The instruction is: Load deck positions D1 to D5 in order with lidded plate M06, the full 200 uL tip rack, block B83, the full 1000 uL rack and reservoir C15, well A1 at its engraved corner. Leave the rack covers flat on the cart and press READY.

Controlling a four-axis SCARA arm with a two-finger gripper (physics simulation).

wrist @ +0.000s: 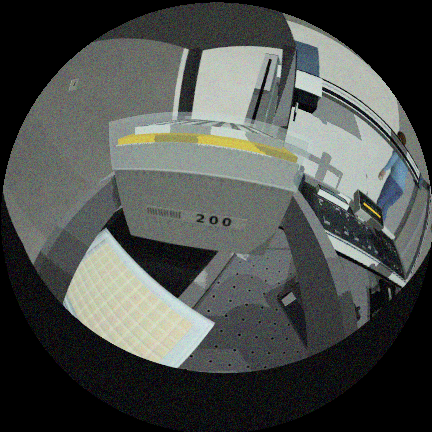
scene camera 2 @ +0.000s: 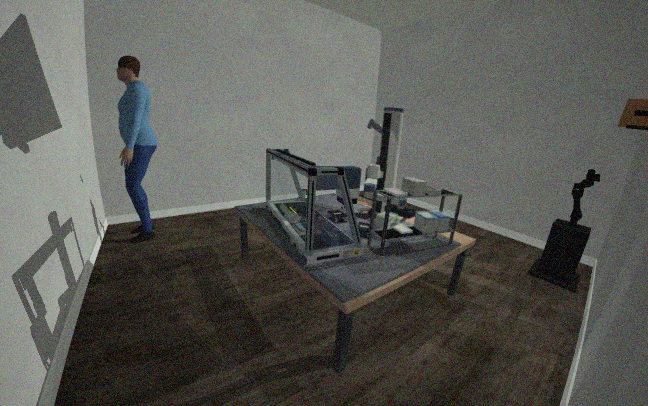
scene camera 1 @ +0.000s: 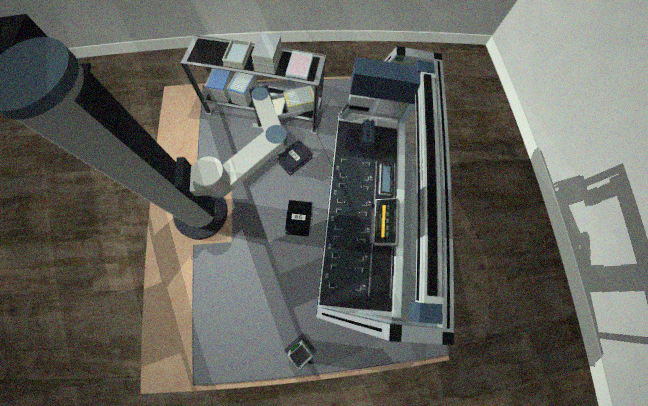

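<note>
A clear-covered tip rack (wrist: 205, 195) (scene camera 1: 300, 98) with a yellow band and the label 200 fills the middle of the wrist view. My gripper (wrist: 208, 168) is shut on it, one finger on each side; the rack is at the cart's lower level. A white-rimmed plate (wrist: 135, 305) with cream wells lies lower left. A blue rack (scene camera 1: 218, 82) and a blue-white rack (scene camera 1: 241, 85) stand on the lower shelf. A pale green-topped box (scene camera 1: 237, 54), a tall grey box (scene camera 1: 266, 56) and a pink-topped one (scene camera 1: 301, 65) stand on top. Labels for M06, B83 and C15 are unreadable.
The dark deck (scene camera 1: 350, 297) (wrist: 350, 227) lies inside the framed machine, with a yellow-striped unit (scene camera 1: 383, 221) (wrist: 367, 207) at its far side. Two black labelled pieces (scene camera 1: 295, 156) (scene camera 1: 298, 218) lie between arm and deck. A person (scene camera 2: 135, 120) stands beyond the table.
</note>
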